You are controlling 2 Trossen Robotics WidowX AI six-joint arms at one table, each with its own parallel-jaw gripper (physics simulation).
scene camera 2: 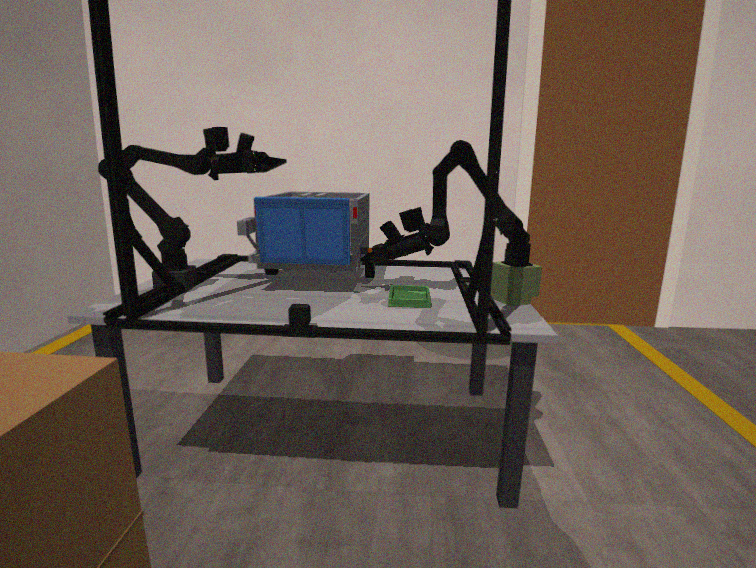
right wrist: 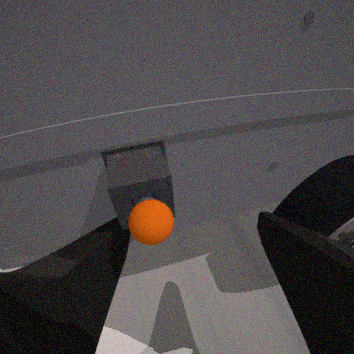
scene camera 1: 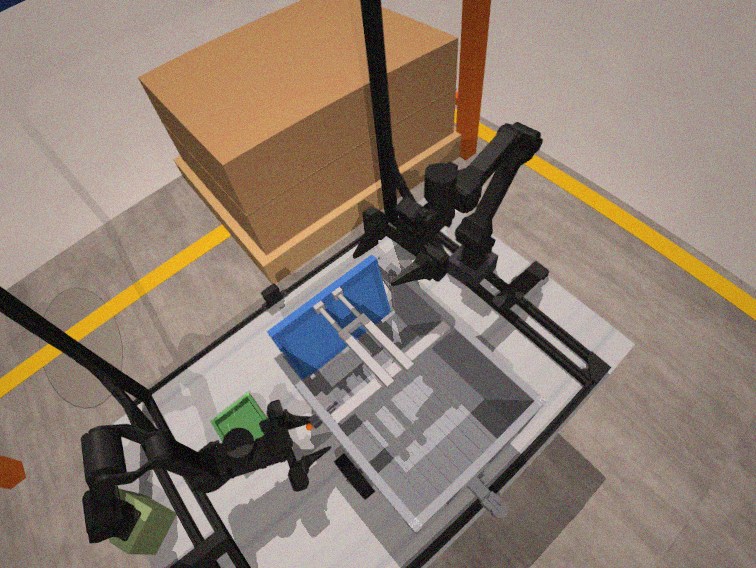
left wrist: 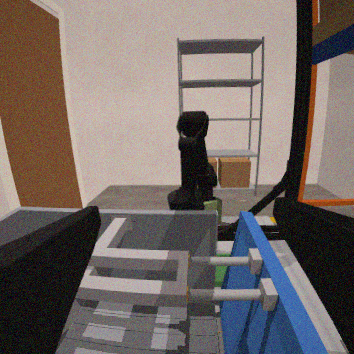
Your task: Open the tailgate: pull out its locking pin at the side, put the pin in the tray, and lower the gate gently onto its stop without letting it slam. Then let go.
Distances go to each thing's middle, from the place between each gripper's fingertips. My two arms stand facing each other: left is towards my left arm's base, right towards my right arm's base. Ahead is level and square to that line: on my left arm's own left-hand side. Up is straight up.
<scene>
My left gripper is now 16 cm short of the grey truck bed point(scene camera 1: 424, 407), 7 cm to the left of it and 24 cm above it. From my left hand the other things lie so: locking pin point(right wrist: 150, 221) 5 cm ahead, 22 cm to the right, 27 cm below.
The locking pin lies 20 mm behind my right hand, 20 mm to the left of it and 30 mm above it. From my right hand the other things lie so: grey truck bed (90 mm ahead, 160 mm to the left, 60 mm above).
</scene>
